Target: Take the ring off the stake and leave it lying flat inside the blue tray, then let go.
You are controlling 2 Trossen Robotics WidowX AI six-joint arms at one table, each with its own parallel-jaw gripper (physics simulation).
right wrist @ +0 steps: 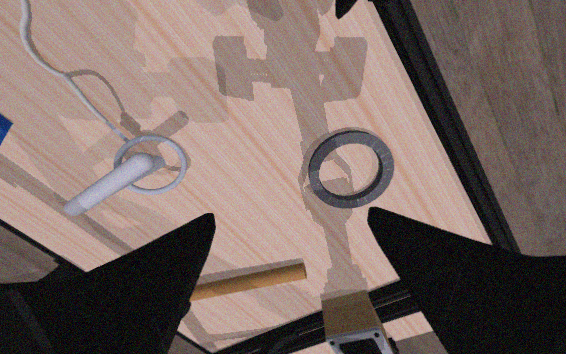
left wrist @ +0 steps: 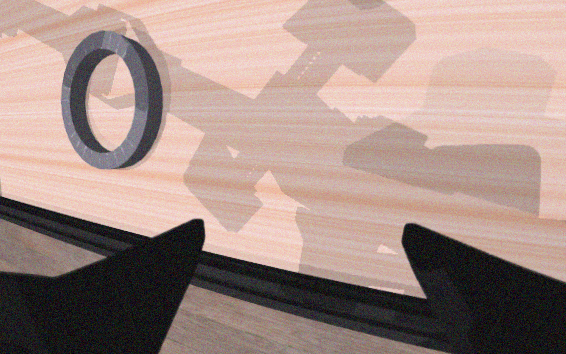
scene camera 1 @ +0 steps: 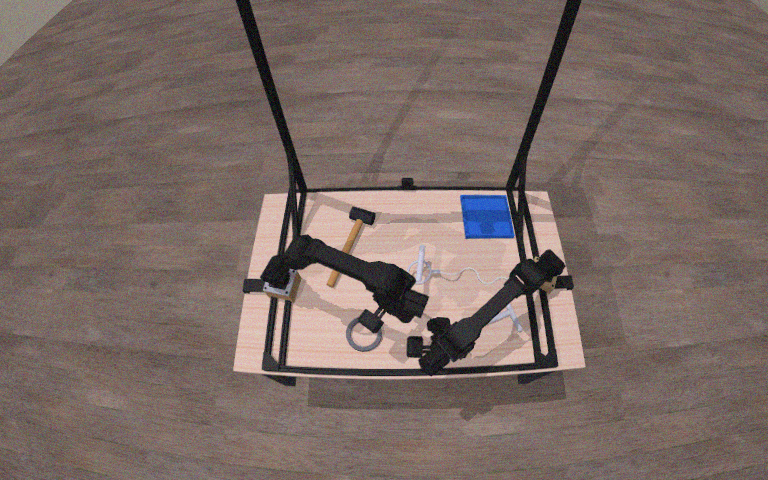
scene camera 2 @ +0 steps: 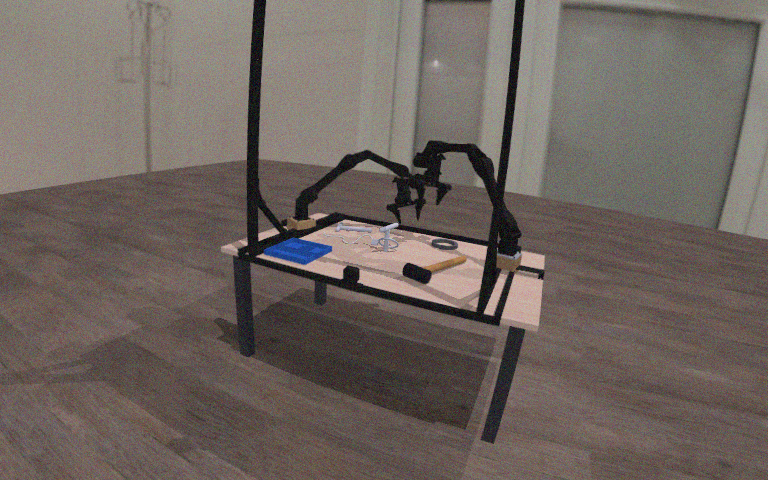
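Where they show: left gripper, fingertip midpoint: (left wrist: 304,231) (scene camera 1: 426,349) (scene camera 2: 409,222); right gripper, fingertip midpoint: (right wrist: 292,217) (scene camera 2: 428,204); left arm's base, origin of the base link: (scene camera 2: 301,218); right arm's base, origin of the base link: (right wrist: 361,350) (scene camera 1: 279,279) (scene camera 2: 507,252).
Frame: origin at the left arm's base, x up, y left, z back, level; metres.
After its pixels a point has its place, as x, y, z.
A light grey T-shaped stake (scene camera 1: 421,263) {0.051, 0.174, -0.417} (scene camera 2: 389,228) {0.043, 0.157, -0.436} (right wrist: 112,184) {0.052, 0.187, -0.419} stands upright near the table's middle. A thin grey ring (scene camera 2: 397,245) {-0.030, 0.194, -0.453} (right wrist: 185,167) {-0.038, 0.208, -0.440} lies low around its post, with a cord attached. The blue tray (scene camera 1: 473,232) {-0.051, -0.079, -0.300} (scene camera 2: 297,252) {-0.051, -0.181, -0.283} lies near the table's far right edge in scene camera 1; its corner (right wrist: 3,131) {-0.051, -0.060, -0.328} shows in the right wrist view. My left gripper (scene camera 2: 408,218) {0.004, 0.421, -0.290} (left wrist: 304,231) {0.004, 0.421, -0.290} is open and empty above the table, well away from the stake. My right gripper (right wrist: 292,217) {0.127, 0.378, -0.440} is open and empty above the table, with the stake beyond its left finger in its wrist view.
A thicker dark grey ring (scene camera 1: 348,333) {-0.041, 0.470, -0.547} (scene camera 2: 444,248) {-0.051, 0.401, -0.539} (left wrist: 107,160) {-0.042, 0.490, -0.472} (right wrist: 349,202) {-0.042, 0.441, -0.549} lies flat on the table. A hammer (scene camera 1: 351,237) {-0.022, 0.148, -0.703} (scene camera 2: 417,272) {-0.018, 0.022, -0.733} (right wrist: 250,282) {-0.028, 0.237, -0.688} lies beside my right arm. Another light T-shaped piece (scene camera 1: 514,319) {-0.038, 0.197, -0.050} (scene camera 2: 355,228) {-0.042, 0.222, -0.132} lies under my left arm. A black frame surrounds the table.
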